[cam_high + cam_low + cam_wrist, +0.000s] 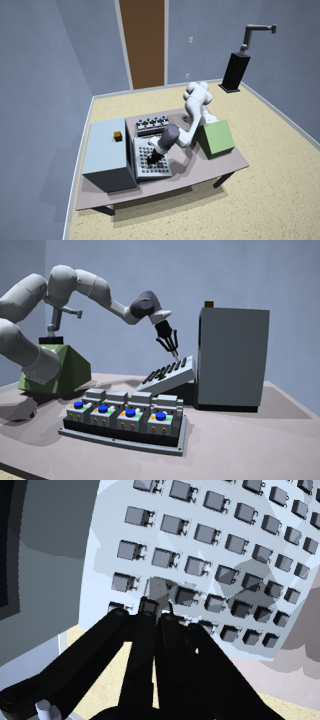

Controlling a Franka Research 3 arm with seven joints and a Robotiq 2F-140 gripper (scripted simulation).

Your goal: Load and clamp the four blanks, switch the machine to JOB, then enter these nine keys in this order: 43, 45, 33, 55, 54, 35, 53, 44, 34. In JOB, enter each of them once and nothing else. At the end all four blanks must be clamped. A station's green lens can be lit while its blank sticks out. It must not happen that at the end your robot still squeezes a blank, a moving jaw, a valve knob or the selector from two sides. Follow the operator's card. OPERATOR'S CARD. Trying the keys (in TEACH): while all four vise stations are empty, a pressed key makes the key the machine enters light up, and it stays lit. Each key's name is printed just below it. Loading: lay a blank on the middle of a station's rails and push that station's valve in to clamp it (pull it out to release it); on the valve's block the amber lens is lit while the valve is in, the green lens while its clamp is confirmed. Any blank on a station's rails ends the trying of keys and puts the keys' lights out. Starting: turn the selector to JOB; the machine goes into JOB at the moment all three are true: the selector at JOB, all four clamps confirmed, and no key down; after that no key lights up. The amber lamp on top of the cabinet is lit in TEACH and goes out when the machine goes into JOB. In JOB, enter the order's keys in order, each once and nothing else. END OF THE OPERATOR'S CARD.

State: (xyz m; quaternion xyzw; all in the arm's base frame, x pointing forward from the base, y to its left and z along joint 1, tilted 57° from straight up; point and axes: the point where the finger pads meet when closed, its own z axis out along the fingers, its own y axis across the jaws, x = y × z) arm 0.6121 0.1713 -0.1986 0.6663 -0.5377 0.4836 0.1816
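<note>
The key lies 100 mm to the right of my hand, 80 mm below it and 80 mm behind it. Also, from my hand: keypad (120 mm to the right, 100 mm below, 30 mm behind); selector knob (230 mm to the right, 60 mm behind, 50 mm below).
</note>
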